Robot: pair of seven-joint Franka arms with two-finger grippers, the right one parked.
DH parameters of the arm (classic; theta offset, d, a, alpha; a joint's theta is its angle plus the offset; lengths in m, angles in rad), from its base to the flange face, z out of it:
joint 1: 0 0.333 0 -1.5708
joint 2: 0 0 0 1.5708
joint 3: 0 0.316 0.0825 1.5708
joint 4: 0 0 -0.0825 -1.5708
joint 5: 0 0.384 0 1.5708
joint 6: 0 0 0.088 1.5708
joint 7: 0 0.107 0 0
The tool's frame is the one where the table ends.
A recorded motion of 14 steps. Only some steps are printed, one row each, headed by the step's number.
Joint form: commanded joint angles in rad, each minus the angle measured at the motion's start. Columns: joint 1, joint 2, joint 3, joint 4, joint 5, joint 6, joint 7.
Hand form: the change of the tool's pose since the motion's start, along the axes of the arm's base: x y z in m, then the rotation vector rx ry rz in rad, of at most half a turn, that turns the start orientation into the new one. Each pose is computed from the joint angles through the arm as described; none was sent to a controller.
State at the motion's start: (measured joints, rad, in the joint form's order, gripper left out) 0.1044 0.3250 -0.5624 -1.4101 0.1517 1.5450 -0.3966
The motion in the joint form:
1: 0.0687 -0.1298 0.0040 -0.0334 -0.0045 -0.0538 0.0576
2: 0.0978 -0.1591 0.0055 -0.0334 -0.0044 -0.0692 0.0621
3: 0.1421 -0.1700 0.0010 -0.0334 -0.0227 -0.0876 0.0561
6: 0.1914 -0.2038 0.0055 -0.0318 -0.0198 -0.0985 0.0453
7: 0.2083 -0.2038 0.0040 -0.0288 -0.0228 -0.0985 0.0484
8: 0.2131 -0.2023 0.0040 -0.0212 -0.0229 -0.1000 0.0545
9: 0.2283 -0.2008 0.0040 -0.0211 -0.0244 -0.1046 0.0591
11: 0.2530 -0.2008 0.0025 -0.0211 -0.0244 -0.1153 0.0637
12: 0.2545 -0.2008 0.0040 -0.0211 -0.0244 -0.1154 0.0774
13: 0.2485 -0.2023 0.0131 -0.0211 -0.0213 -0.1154 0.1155
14: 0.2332 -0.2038 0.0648 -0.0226 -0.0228 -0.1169 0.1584
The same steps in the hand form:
1: -0.0228 0.0390 0.0516 0.0432 -0.0434 0.0118
2: -0.0265 0.0556 0.0658 0.0547 -0.0569 0.0388
3: -0.0259 0.0765 0.0701 0.0471 -0.0434 0.0857
6: -0.0290 0.1049 0.0871 0.0634 -0.0677 0.1512
7: -0.0273 0.1134 0.0885 0.0597 -0.0690 0.1638
8: -0.0264 0.1164 0.0911 0.0569 -0.0728 0.1633
9: -0.0250 0.1252 0.0900 0.0565 -0.0658 0.1740
11: -0.0242 0.1387 0.0893 0.0597 -0.0547 0.1929
12: -0.0240 0.1403 0.0892 0.0584 -0.0537 0.1823
13: -0.0240 0.1420 0.0897 0.0587 -0.0532 0.1476
14: -0.0216 0.1605 0.0880 0.0604 -0.0459 0.1408

